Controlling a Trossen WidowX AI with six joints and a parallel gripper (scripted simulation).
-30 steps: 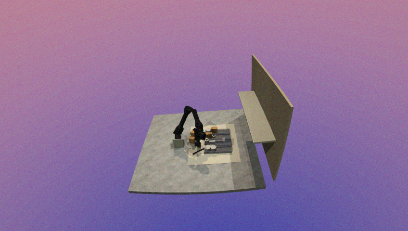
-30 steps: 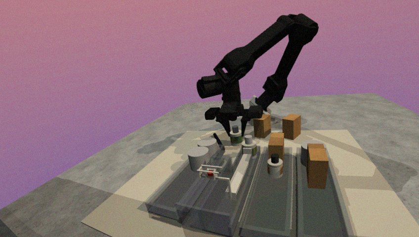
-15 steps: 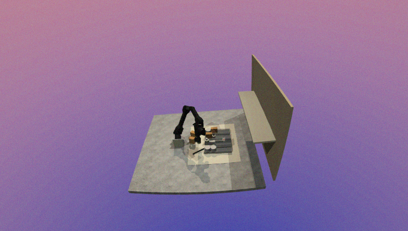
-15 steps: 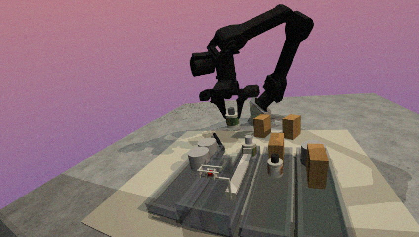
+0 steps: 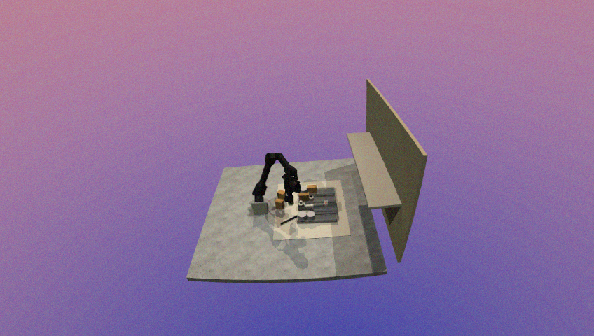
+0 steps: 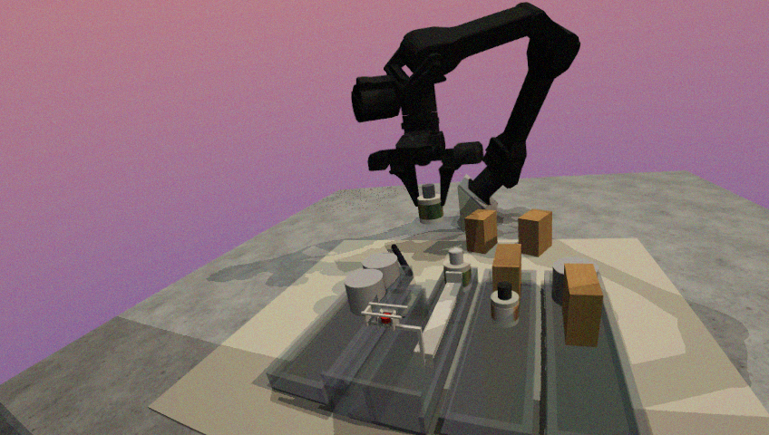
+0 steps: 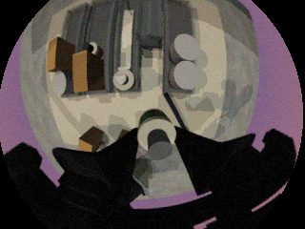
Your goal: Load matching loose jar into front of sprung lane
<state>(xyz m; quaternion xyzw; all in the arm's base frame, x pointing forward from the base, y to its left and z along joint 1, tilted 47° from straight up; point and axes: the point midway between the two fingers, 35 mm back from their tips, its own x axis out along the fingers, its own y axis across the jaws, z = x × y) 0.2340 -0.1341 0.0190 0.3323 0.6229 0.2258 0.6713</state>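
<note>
The black stick lies 30 mm behind my gripper tip, 80 mm to the right of it and 110 mm below it. Round my gripper tip: pusher bar: 180 mm ahead, 70 mm below; grey rack: 220 mm ahead, 100 mm below; shelf: 580 mm ahead, 250 mm above.
</note>
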